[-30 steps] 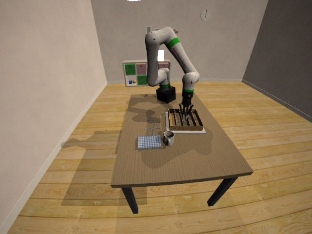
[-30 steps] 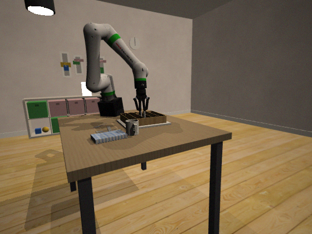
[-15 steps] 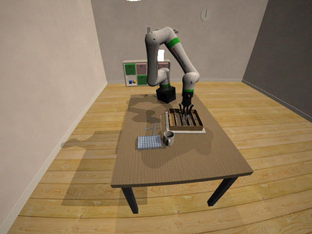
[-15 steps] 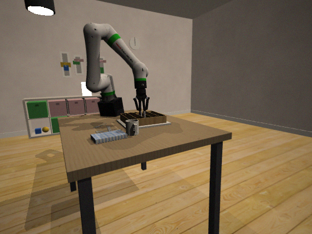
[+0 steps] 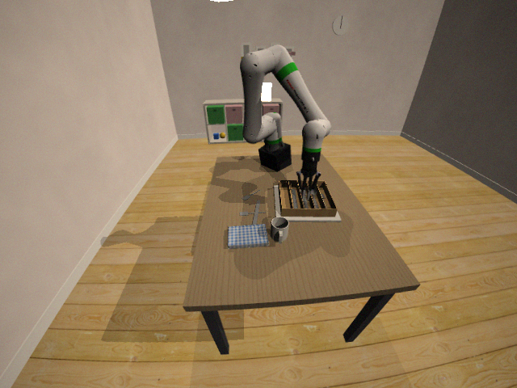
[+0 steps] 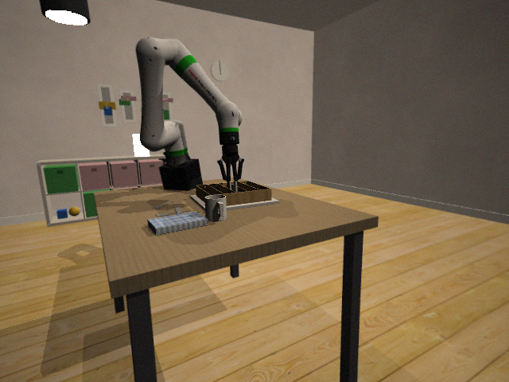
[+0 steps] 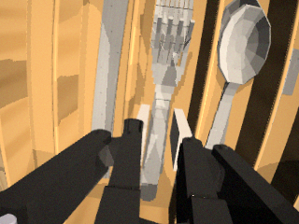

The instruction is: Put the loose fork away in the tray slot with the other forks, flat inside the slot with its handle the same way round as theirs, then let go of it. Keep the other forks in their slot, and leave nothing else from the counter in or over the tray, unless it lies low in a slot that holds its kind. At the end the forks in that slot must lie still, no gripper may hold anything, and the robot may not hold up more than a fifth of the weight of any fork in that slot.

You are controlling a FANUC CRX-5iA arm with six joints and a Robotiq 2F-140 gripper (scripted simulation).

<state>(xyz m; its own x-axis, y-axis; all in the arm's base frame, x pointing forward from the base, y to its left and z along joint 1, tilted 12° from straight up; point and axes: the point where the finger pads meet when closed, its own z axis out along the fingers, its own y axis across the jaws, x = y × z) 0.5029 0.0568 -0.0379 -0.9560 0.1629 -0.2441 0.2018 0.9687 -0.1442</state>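
The cutlery tray lies 10 mm behind my hand and 10 mm below it. The rest, counted from my hand: grey mug 210 mm ahead, 210 mm to the right, 30 mm below.
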